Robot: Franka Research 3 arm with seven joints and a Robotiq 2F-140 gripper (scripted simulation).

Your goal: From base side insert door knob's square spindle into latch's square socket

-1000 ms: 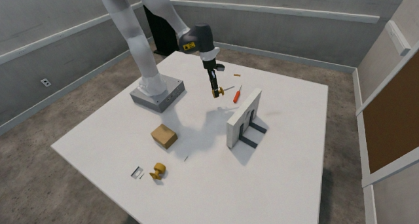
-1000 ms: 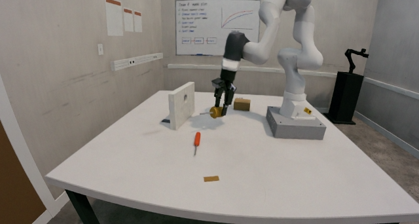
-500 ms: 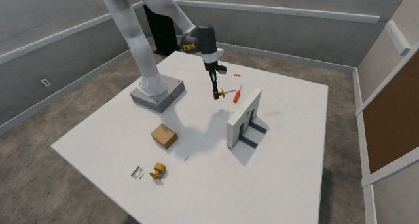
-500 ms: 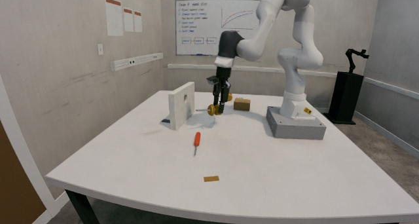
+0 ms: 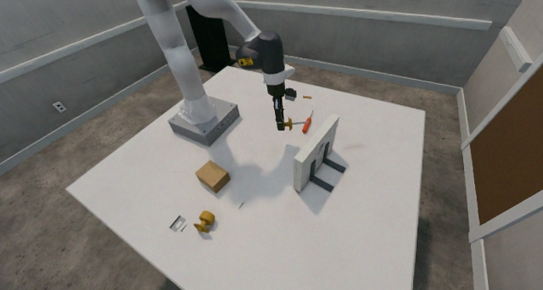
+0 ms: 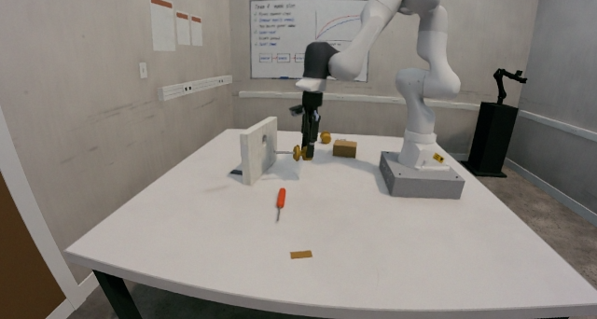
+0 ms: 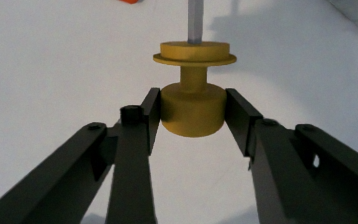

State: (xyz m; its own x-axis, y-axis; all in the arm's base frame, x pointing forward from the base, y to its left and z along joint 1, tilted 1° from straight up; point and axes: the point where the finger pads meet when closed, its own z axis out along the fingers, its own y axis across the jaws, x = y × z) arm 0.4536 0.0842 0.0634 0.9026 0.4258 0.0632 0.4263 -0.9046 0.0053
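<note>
My hand is 210 mm short of the latch socket, 70 mm to the left of it and 10 mm above it. The rest, counted from my hand: cardboard box 350 mm to the right, 160 mm behind, 120 mm below; white wooden panel 210 mm ahead, 70 mm to the right, 20 mm below; orange screwdriver 210 mm to the left, 140 mm below, 60 mm ahead.
</note>
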